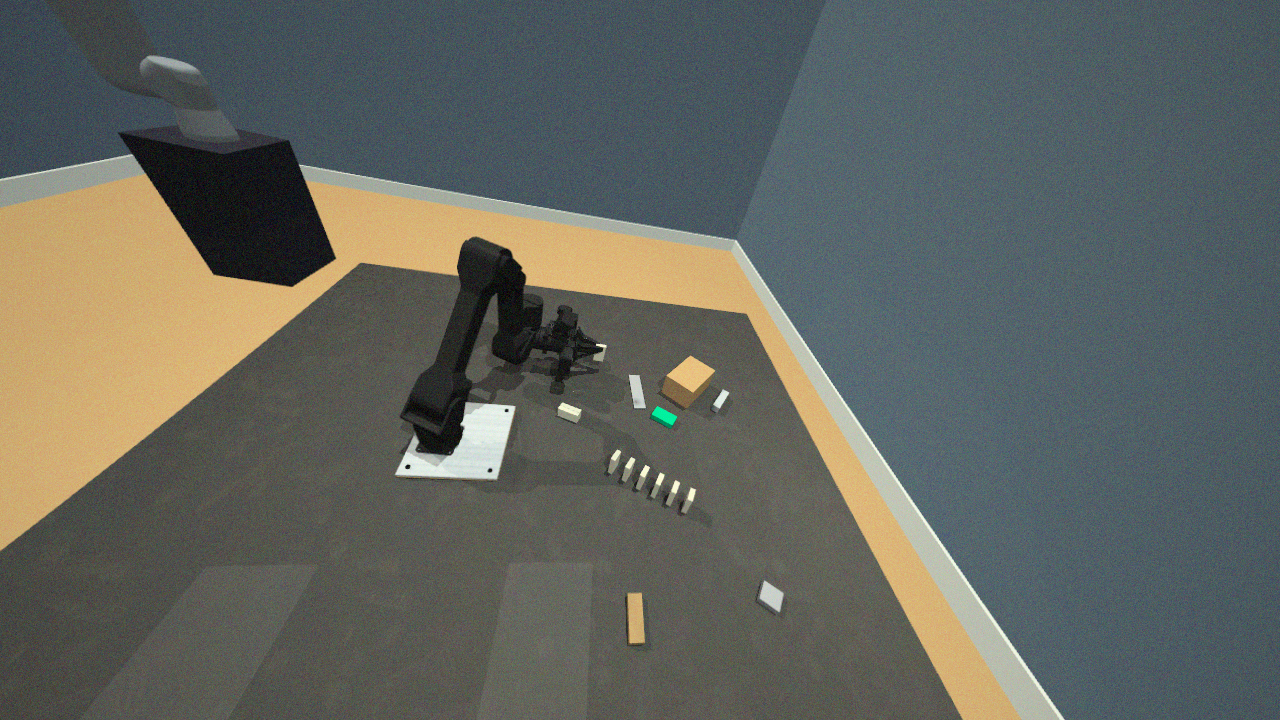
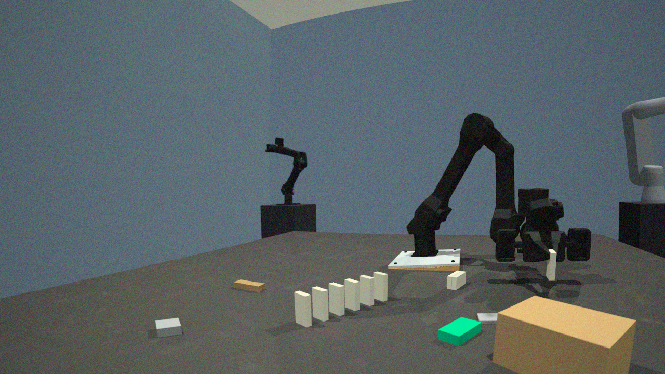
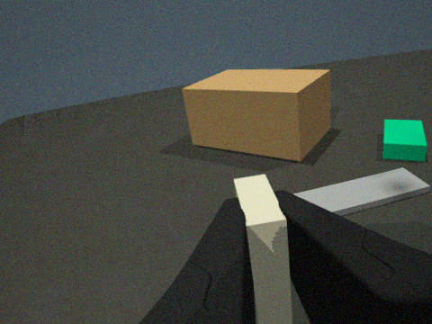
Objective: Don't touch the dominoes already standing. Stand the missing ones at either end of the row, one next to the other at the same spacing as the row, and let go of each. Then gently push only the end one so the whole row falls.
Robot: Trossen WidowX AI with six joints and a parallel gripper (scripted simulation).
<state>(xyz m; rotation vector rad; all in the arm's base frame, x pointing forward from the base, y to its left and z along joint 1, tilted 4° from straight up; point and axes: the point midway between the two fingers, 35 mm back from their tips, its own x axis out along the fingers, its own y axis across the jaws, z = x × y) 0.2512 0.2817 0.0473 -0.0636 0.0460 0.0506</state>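
My gripper tip is now 100 mm short of the flat grey strip, 70 mm to the left of it and 70 mm above it. Round my gripper tip: green block 170 mm ahead, 150 mm to the right, 70 mm below; tan box 240 mm ahead, 30 mm to the right, 40 mm below; tan bar 100 mm ahead, 550 mm to the right, 70 mm below.
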